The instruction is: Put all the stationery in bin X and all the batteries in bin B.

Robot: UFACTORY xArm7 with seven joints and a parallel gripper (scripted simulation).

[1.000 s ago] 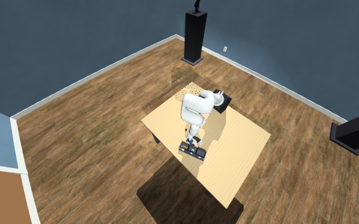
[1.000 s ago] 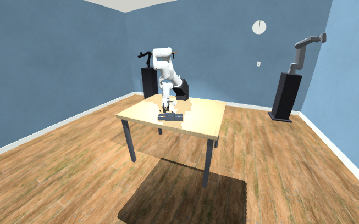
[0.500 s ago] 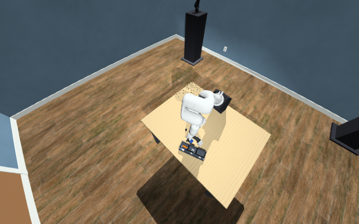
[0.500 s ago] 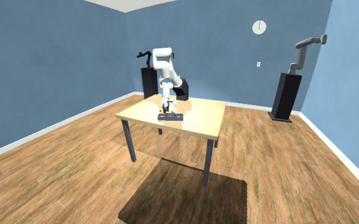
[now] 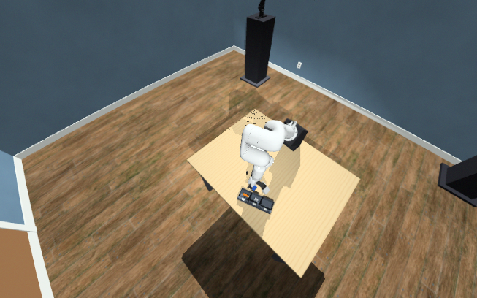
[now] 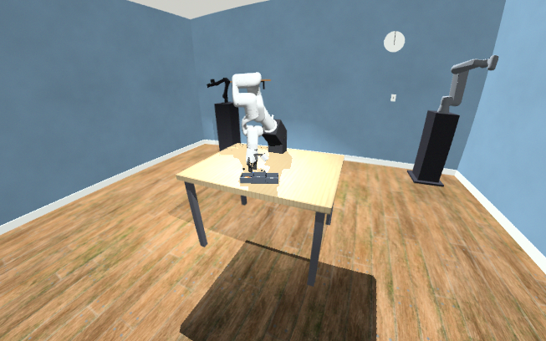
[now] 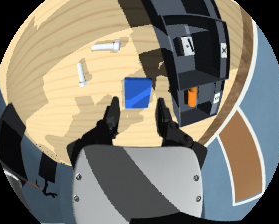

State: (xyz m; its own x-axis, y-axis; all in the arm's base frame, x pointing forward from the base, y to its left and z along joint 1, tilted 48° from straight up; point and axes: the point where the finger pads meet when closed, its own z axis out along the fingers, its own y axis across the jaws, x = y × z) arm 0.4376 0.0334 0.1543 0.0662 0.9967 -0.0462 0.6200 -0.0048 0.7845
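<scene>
The blue block is 40 mm below my hand. From my hand the other things lie so: dark double bin 80 mm to the left, 70 mm ahead, 20 mm below; pencil sharpener 80 mm to the left, 60 mm ahead, 30 mm below; orange battery 90 mm ahead, 30 mm below, 10 mm to the left.
</scene>
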